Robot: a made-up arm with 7 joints.
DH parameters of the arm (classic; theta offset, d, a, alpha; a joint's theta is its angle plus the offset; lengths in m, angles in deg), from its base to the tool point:
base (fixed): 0 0.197 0 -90
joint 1: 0 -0.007 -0.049 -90
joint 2: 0 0.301 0.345 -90
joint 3: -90 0.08 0.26 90
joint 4: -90 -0.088 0.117 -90
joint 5: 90 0.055 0.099 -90
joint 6: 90 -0.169 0.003 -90
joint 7: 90 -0.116 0.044 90
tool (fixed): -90 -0.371 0 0
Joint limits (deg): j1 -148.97..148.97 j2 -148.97..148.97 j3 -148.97..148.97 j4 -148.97..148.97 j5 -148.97..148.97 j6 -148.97..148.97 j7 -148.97..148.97
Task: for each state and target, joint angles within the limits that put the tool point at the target. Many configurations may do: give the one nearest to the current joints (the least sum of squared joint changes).
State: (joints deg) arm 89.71 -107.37 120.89 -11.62 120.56 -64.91 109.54
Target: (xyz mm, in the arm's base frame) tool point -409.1 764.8 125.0
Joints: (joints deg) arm 79.52 -93.67 102.95 -9.01 121.65 -73.72 121.25
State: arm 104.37 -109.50 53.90 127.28 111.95 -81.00 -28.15
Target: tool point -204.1 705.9 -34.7
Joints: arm 122.54 -92.53 51.40 135.11 119.89 -63.20 -11.60
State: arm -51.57 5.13 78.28 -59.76 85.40 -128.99 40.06
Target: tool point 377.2 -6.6 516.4
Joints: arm -80.92 19.91 81.03 -46.65 85.97 -119.52 50.06
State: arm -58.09 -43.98 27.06 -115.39 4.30 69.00 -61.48
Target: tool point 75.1 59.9 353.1
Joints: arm -38.62 -58.97 32.78 -90.54 -18.01 75.09 -81.46
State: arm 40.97 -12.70 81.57 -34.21 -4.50 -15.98 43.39
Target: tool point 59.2 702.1 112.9
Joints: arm 41.86 -46.58 97.14 -59.08 -12.34 -7.65 26.06
